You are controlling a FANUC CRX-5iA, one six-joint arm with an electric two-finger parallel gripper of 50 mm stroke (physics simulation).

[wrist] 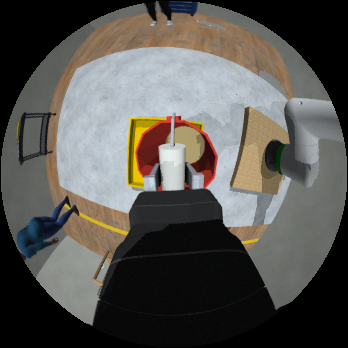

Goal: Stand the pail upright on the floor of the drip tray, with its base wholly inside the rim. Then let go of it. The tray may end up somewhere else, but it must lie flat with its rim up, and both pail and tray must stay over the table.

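Places are measured from the arm's base along level axes (x down, y right, z back), in centimetres.
Pixels of known places: gripper, fingertip midpoint: (172,169); arm's base, origin of the base link: (274,154).
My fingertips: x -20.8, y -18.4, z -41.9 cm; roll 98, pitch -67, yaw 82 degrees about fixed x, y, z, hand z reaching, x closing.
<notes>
For each thing: its middle in the pictures, then the offset to it from my fingertips. "spot": a spot on its surface instead. Level surfaces: height alone.
- red pail, surface spot: (148,150) spot: dx +11.4, dy -0.4, dz -6.5 cm
- yellow drip tray, body centre: (161,154) dx +22.9, dy -2.0, dz -3.9 cm
- pale grey table top, its level: dx +24.5 cm
The red pail (148,150) shows from above in the wrist view, its open mouth facing the camera and a tan round bottom inside. My gripper (172,169) is shut on the white grip of the pail's wire handle, above the pail's mouth. The yellow drip tray (140,131) shows behind the pail, rim up. Its left strip and top right corner show; the pail hides most of the rest. The pail's outer base is hidden, so I cannot tell how high it is or whether it is inside the rim.
The pale grey table top (105,95) lies around the tray. To the right stands a tan base block (248,160) with the robot arm (306,145) rising from it. Beyond the table are a person (37,235) at lower left and a black frame (45,134) at left.
</notes>
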